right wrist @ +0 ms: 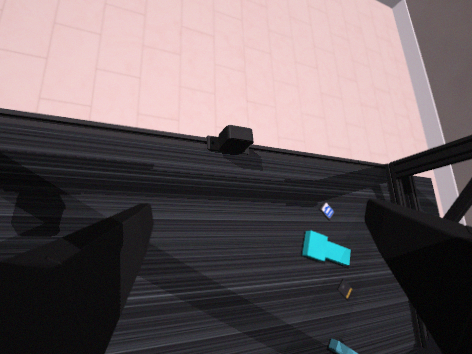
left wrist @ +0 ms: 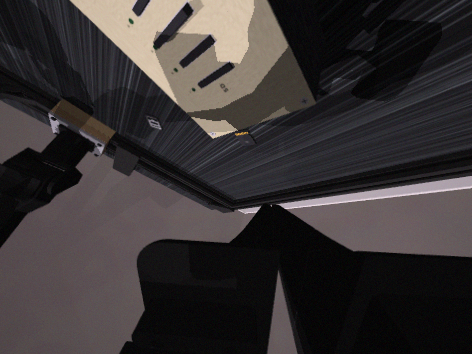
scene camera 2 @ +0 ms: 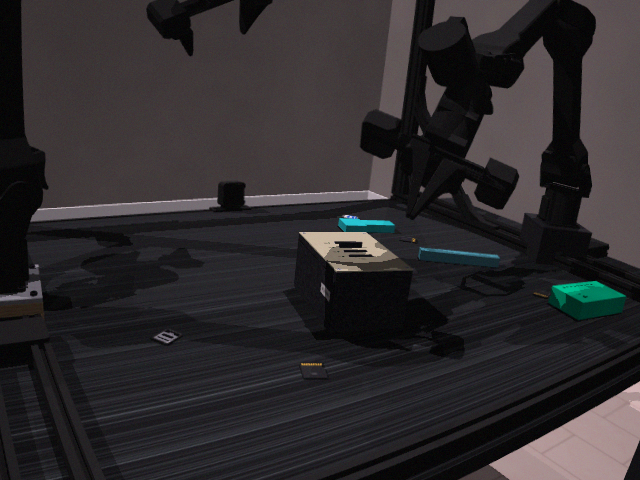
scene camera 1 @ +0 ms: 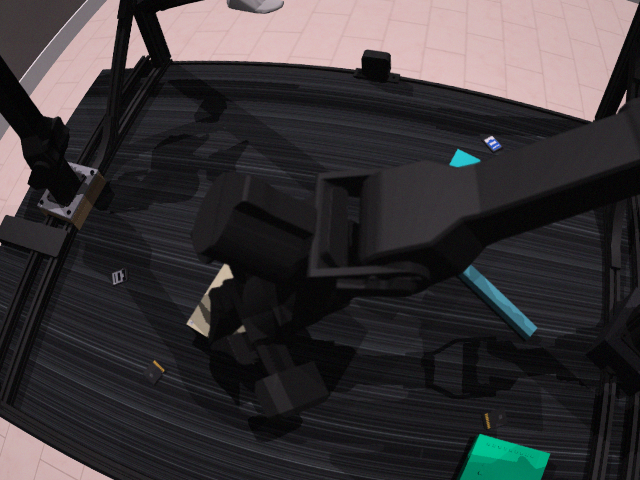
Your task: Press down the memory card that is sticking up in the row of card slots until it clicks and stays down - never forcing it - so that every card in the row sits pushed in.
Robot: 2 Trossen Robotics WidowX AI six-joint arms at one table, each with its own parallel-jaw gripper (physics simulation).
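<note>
A black box with a cream top stands on the table. Its row of card slots shows dark narrow shapes. One dark card appears to stand higher than the others; its exact height is unclear. My left gripper is shut and empty, with its tips together, above table level and apart from the box. In scene camera 1 the left arm hides much of the box and the slots. My right gripper is wide open and empty, high above the table.
Loose cards lie near the box. A cyan block, a blue bar and a green box lie toward the right.
</note>
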